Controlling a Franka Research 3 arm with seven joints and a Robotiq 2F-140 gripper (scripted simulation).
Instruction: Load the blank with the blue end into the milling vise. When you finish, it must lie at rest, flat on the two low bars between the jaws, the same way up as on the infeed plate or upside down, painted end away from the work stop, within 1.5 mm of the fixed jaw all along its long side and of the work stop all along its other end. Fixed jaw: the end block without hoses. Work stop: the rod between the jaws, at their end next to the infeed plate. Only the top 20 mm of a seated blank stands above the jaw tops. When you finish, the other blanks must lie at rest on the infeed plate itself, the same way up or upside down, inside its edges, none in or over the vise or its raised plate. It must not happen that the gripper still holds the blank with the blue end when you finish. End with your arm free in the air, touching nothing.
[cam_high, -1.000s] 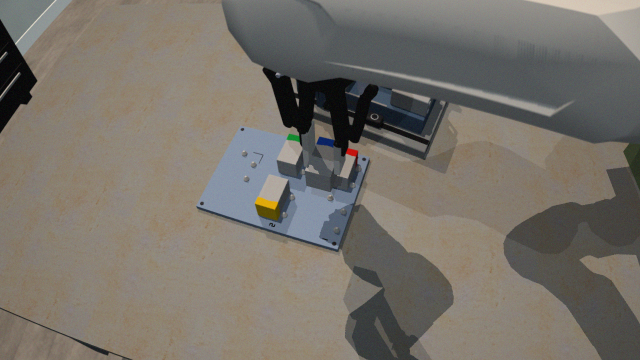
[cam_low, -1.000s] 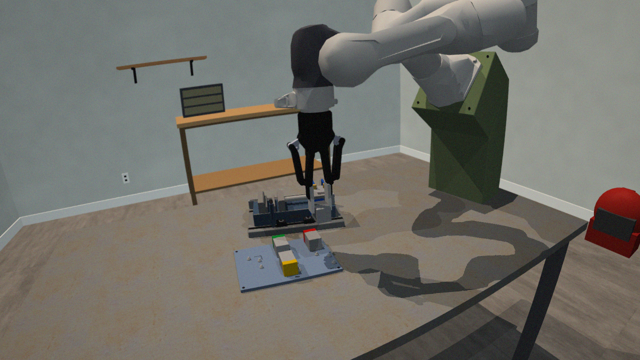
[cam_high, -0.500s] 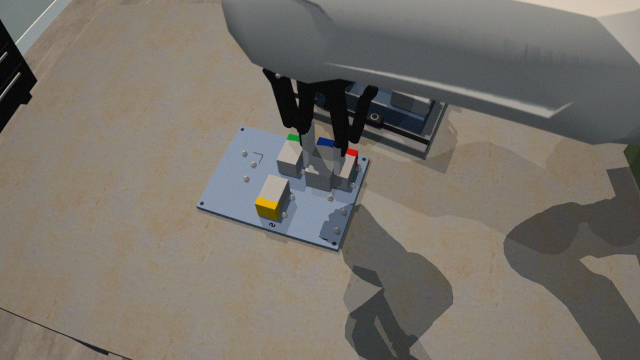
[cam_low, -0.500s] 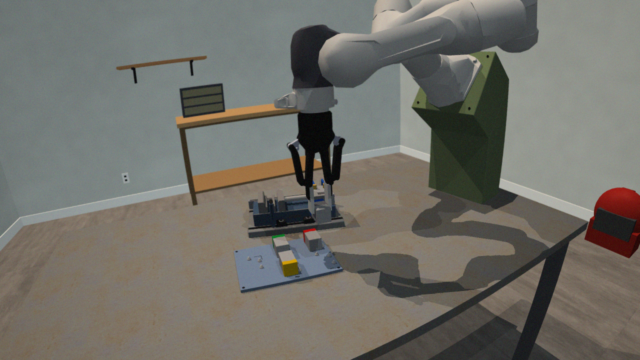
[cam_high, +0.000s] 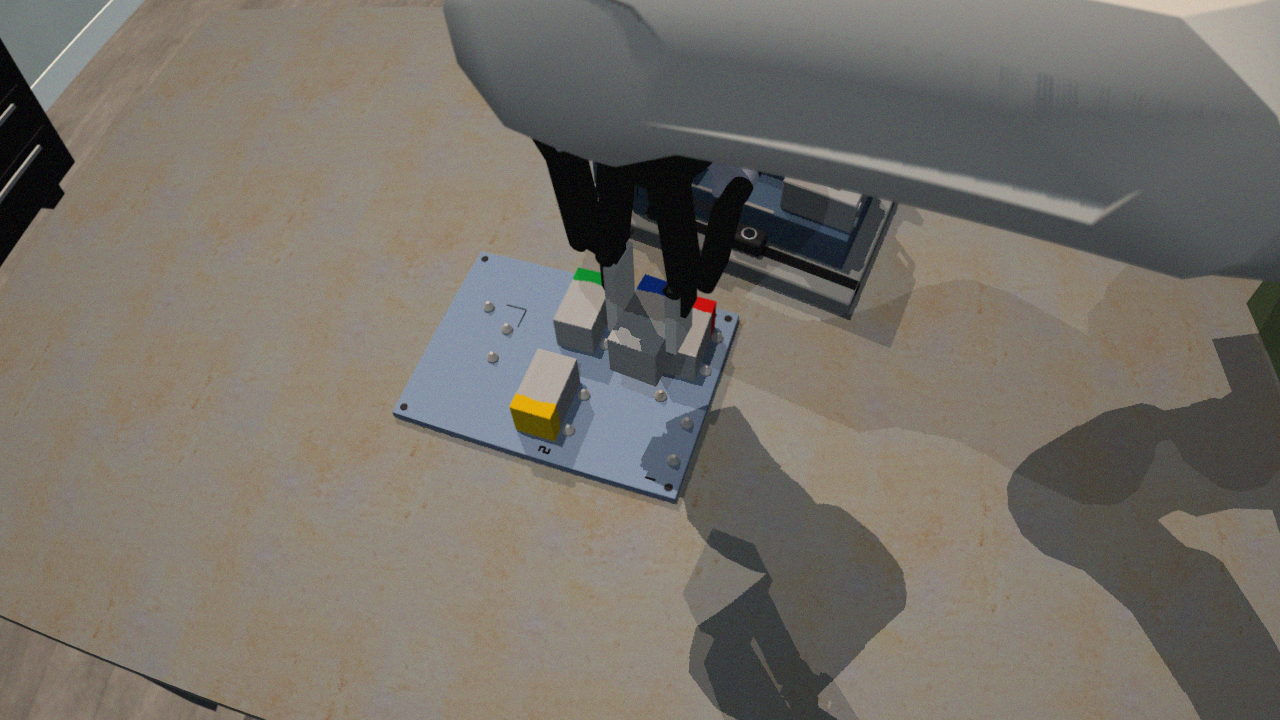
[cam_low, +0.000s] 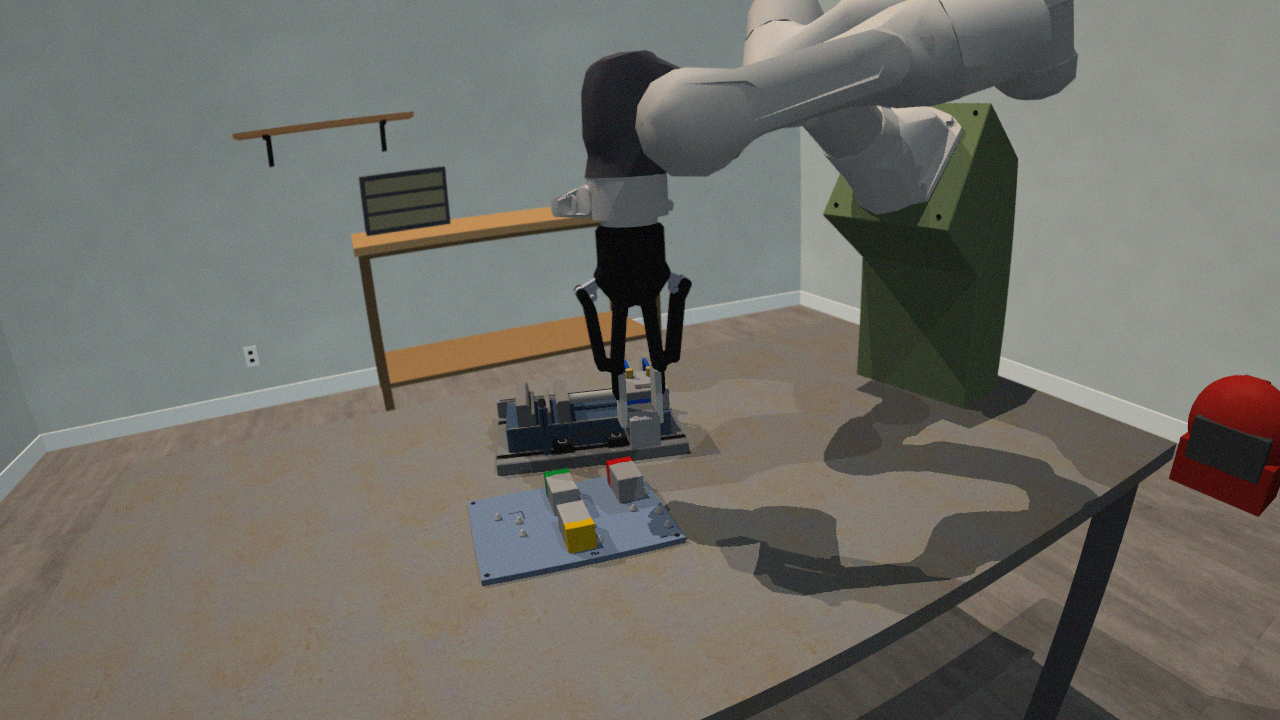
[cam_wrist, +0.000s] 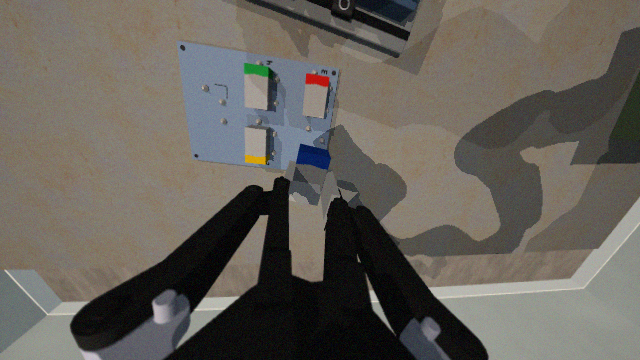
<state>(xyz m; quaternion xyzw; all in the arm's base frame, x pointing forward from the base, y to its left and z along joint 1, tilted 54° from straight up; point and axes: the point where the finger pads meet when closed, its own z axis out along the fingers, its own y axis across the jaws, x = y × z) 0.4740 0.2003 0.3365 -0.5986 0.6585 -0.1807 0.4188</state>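
Now: the work stop 130 mm ahead of my hand, 220 mm to the right of it and 100 mm below it. Also, from my hand: blue-ended blank 40 mm below; red-ended blank 20 mm ahead, 90 mm to the right, 160 mm below; yellow-ended blank 90 mm ahead, 20 mm to the left, 160 mm below.
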